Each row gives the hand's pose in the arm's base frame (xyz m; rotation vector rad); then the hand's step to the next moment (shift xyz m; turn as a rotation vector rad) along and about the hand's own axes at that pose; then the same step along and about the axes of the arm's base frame.
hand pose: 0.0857 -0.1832 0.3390 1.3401 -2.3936 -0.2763
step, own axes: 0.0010 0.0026 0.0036 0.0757 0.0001 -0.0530
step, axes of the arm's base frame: -0.0040 0.0005 -0.0021 -0.0136 -0.0636 0.0657
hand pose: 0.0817 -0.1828 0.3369 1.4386 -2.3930 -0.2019
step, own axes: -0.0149 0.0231 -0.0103 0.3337 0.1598 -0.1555
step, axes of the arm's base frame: -0.0091 0.0246 0.0131 -0.2199 -0.2083 0.2633
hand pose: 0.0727 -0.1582 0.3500 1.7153 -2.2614 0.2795
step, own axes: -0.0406 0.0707 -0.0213 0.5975 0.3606 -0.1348
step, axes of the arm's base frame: -0.0555 0.0630 0.0075 -0.4813 -0.3992 0.3379
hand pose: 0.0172 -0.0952 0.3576 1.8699 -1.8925 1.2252
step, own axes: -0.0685 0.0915 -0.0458 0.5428 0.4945 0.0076
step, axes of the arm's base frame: -0.0889 0.0666 -0.0532 -0.5371 -0.4751 0.1581
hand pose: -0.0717 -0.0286 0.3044 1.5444 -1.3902 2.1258
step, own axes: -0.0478 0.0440 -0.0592 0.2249 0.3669 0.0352
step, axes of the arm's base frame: -0.0440 0.0375 -0.0662 -0.2991 -0.3103 -0.0270
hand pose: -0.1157 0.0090 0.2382 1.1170 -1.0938 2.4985
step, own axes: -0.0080 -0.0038 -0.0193 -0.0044 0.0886 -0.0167
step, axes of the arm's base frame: -0.0036 0.0171 -0.0121 -0.0456 -0.0506 -0.0592
